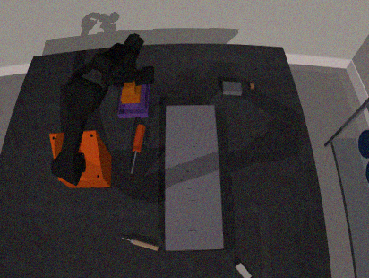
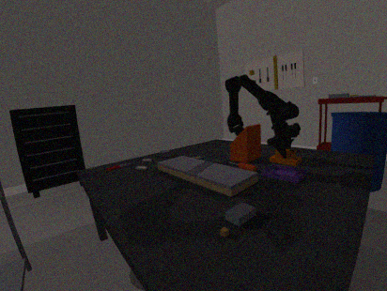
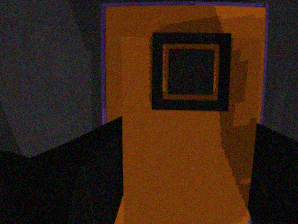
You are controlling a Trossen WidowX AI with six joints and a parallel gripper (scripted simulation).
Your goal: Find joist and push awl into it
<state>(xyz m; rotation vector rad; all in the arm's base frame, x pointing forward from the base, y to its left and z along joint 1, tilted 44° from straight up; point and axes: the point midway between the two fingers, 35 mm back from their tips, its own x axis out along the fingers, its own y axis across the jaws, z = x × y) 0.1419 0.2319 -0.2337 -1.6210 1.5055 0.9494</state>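
Now: the purple tray 1 cm to the right of my gripper tip and 7 cm below it. Also, from my gripper tip: square light: 2 cm to the left, 3 cm above; grey block: 39 cm ahead, 4 cm to the left, 7 cm below; stud finder: 1 cm to the left, 2 cm above.
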